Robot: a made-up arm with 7 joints.
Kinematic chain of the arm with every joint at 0, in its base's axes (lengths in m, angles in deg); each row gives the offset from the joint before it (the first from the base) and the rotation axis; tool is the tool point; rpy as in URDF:
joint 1: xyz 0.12 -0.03 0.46 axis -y
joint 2: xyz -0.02 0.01 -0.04 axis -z
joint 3: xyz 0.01 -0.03 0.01 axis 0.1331 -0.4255 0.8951
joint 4: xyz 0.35 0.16 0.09 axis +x
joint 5: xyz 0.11 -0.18 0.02 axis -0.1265 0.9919 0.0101
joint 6: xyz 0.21 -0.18 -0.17 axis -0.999 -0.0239 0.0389
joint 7: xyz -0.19 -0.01 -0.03 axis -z
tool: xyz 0.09 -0.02 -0.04 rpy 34 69.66 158.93
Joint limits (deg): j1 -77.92..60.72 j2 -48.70..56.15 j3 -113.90..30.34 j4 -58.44..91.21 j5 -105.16..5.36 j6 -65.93..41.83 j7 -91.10..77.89
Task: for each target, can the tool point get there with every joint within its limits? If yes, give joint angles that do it. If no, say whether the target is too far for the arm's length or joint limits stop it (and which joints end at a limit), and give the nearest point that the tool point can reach.
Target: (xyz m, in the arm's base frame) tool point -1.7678 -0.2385 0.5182
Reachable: no: too far | nearest point -0.7616 -0.1352 0.4872 | short by 1.012 m
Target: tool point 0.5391 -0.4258 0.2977
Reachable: yes | joints 5.64 37.36 -5.13 34.14 -15.39 -51.83 -64.72
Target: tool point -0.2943 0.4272 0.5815
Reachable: no: joint limits stop it (at a limit: joint 1, joint 2, joint 3, joint 4, joint 5, joint 6) | nearest point -0.2855 0.4608 0.7025 | short by 0.126 m
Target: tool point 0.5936 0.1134 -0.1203
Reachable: yes | joints -27.03 -21.66 -12.45 57.23 -54.82 9.97 -44.66
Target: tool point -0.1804 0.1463 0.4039
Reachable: no: joint limits stop it (at a limit: joint 2, joint 3, joint 5, joint 6, joint 7) | nearest point -0.4018 0.1116 0.3626 | short by 0.228 m
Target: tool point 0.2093 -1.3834 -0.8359
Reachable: no: too far | nearest point 0.1634 -0.6379 -0.1705 | short by 1.000 m
